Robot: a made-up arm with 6 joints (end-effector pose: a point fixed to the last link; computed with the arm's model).
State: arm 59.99 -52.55 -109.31 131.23 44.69 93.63
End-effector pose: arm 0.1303 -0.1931 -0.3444 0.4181 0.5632 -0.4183 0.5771
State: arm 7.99 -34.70 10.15 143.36 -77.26 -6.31
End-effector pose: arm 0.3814 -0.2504 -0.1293 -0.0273 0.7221 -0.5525 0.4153
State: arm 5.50 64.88 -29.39 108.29 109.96 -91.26
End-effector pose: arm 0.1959 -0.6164 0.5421 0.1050 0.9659 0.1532 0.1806
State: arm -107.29 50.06 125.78 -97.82 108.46 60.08
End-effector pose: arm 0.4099 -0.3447 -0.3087 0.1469 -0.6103 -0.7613 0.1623
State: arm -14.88 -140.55 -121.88 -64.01 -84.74 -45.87
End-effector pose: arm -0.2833 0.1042 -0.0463 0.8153 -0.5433 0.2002 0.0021
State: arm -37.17 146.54 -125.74 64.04 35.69 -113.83
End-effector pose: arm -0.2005 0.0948 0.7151 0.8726 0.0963 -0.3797 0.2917
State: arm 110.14 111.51 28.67 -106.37 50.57 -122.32
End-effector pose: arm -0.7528 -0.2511 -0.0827 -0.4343 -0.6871 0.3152 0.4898
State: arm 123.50 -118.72 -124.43 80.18 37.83 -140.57
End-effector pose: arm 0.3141 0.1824 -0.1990 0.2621 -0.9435 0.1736 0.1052
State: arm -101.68 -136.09 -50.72 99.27 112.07 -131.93
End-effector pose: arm 0.2219 0.5689 0.0861 -0.8506 0.4153 -0.3182 0.0525
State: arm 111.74 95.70 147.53 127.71 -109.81 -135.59
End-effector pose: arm -0.5017 0.3565 -0.0200 0.3659 0.4613 0.2304 0.7747
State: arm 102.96 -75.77 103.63 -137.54 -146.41 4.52
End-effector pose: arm 0.3287 -0.2504 0.5574 0.0488 0.1018 0.8661 0.4869
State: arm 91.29 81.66 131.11 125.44 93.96 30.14
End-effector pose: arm -0.6767 0.3293 0.1851 -0.0520 0.3820 -0.9164 0.1073
